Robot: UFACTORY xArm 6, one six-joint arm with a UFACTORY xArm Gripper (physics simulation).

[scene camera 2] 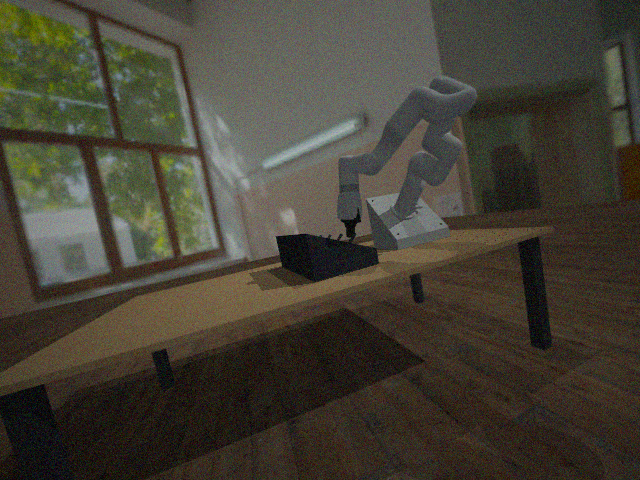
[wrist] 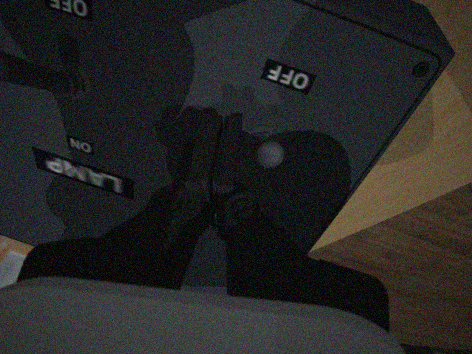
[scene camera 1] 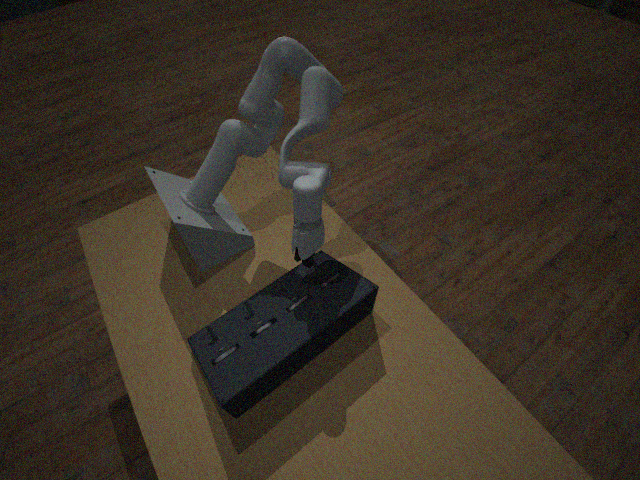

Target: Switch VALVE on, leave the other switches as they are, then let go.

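A dark switch box stands on the table. Its name plates are unreadable in scene camera 1; VALVE cannot be read in any view. In the wrist view, the LAMP plate is at the left, with a dark lever above it. An OFF label belongs to the end switch, whose lever and name plate are hidden or too dark to tell. My gripper is shut, its fingertips together at that end switch; contact cannot be told. A pale round spot shows right of the fingers.
Two other levers stand up from the far end of the box. The arm's sloped base stands behind the box on the wooden table. The table edge runs near the box's gripper end.
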